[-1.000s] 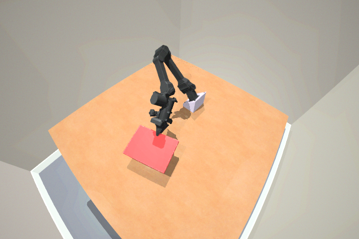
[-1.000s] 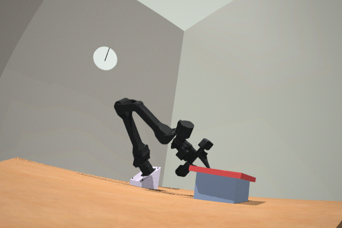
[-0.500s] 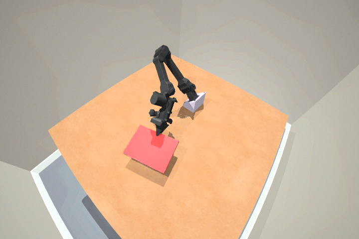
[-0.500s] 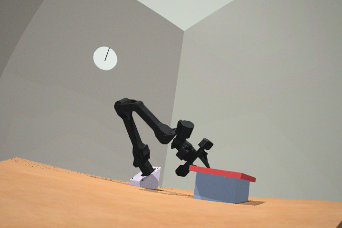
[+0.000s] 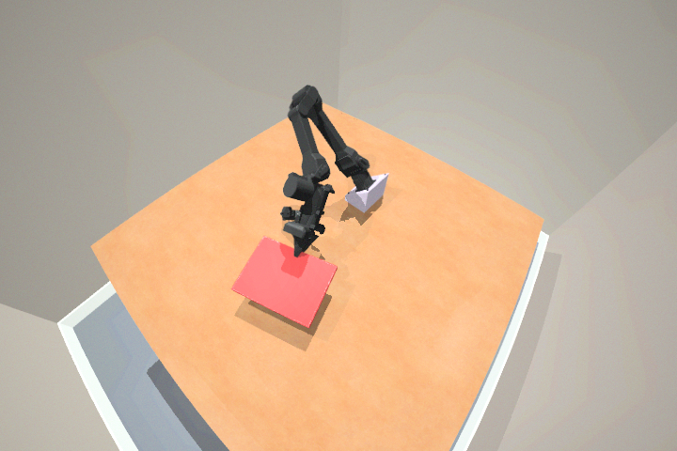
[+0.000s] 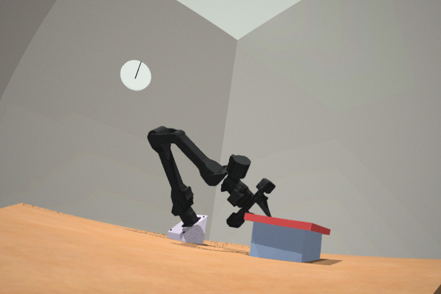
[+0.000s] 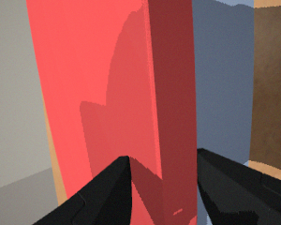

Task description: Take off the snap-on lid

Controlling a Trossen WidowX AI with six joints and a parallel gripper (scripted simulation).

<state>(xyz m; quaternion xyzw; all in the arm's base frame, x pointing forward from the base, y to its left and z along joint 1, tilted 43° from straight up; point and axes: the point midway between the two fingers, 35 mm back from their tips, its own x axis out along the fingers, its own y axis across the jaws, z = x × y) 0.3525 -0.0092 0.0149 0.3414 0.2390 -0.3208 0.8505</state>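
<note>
Right now the red lid is 80 mm ahead of my gripper tip and 10 mm to the left of it. Also, from my gripper tip: blue-grey storage box: 70 mm ahead, 10 mm to the left, 50 mm below.
</note>
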